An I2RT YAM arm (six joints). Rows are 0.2 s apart.
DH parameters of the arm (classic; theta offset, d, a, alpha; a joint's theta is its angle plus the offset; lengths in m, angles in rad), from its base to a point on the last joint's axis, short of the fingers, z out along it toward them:
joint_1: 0 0.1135 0.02 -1.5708
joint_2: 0 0 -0.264 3.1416
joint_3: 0.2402 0 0.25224 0
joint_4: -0.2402 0 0.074 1.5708
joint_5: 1.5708 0 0 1.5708
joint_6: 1.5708 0.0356 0 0
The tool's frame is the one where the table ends.
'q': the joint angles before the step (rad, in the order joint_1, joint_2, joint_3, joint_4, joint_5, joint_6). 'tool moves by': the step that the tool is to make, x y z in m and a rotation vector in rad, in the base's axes. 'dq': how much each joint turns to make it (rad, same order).
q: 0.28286, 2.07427, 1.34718, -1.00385, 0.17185, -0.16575
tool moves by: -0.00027, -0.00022, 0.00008, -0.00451, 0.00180, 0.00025
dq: -0.00001, 0.00001, 0.00003, -0.00307, 0.00382, 0.00037
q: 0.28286, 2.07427, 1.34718, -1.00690, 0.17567, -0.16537
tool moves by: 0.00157, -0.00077, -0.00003, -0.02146, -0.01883, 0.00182
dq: -0.00076, 0.00000, 0.00000, 0.01182, 0.02594, 0.00153
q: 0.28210, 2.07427, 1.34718, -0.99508, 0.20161, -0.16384
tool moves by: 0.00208, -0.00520, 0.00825, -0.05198, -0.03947, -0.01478
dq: -0.00991, -0.01946, 0.00571, -0.00458, 0.05951, 0.01374
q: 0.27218, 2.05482, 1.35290, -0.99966, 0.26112, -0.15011
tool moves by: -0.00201, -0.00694, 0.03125, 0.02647, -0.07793, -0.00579
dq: -0.01792, -0.09346, 0.00040, -0.00840, -0.00419, -0.01297
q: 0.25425, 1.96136, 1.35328, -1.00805, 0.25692, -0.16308
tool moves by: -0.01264, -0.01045, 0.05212, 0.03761, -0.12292, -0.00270
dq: -0.02137, -0.16136, -0.00036, -0.02784, -0.00725, -0.01908
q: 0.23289, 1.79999, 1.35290, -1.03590, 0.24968, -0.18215
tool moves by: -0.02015, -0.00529, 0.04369, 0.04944, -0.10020, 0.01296
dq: -0.00459, -0.14495, 0.00001, -0.03280, -0.02747, -0.01413
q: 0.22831, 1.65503, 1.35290, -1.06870, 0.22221, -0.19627
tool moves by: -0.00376, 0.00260, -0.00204, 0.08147, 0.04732, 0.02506
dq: 0.00039, -0.00115, -0.00498, -0.02249, -0.09308, -0.00763
